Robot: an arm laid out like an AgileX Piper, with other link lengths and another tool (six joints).
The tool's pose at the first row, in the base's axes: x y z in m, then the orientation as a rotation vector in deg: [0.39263, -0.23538, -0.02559, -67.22, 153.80, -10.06]
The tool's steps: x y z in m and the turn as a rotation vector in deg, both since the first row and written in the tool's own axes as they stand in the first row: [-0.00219, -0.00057, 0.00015, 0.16, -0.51, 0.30]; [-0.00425, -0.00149, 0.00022, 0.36, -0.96, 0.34]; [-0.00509, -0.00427, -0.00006, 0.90, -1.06, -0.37]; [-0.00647, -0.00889, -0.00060, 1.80, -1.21, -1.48]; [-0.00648, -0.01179, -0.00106, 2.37, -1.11, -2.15]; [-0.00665, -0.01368, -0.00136, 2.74, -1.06, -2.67]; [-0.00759, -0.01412, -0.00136, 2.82, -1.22, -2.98]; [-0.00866, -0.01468, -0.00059, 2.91, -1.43, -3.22]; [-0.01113, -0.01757, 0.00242, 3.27, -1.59, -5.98]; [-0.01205, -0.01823, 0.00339, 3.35, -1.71, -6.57]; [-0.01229, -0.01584, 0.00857, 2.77, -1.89, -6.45]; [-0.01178, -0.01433, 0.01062, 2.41, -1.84, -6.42]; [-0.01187, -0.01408, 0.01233, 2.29, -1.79, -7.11]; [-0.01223, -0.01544, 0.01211, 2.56, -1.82, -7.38]
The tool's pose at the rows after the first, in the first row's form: [0.39452, -0.23416, -0.02532, -66.65, 153.46, -9.90]; [0.39656, -0.23327, -0.02492, -66.44, 153.01, -9.88]; [0.39902, -0.23452, -0.02400, -67.23, 152.33, -10.63]; [0.40310, -0.23662, -0.02241, -68.42, 151.23, -11.88]; [0.40506, -0.23856, -0.02141, -69.18, 150.71, -12.79]; [0.40645, -0.23971, -0.02073, -69.77, 150.31, -13.39]; [0.40738, -0.23931, -0.02051, -70.12, 149.96, -13.44]; [0.40867, -0.23893, -0.02101, -70.37, 149.61, -13.45]; [0.41307, -0.23914, -0.02303, -73.87, 147.71, -14.24]; [0.41438, -0.23894, -0.02372, -74.59, 147.22, -14.35]; [0.41405, -0.23728, -0.02917, -74.57, 147.38, -13.46]; [0.41312, -0.23669, -0.03153, -74.66, 147.59, -13.03]; [0.41341, -0.23650, -0.03322, -75.61, 147.26, -13.00]; [0.41456, -0.23715, -0.03270, -75.88, 146.96, -13.38]
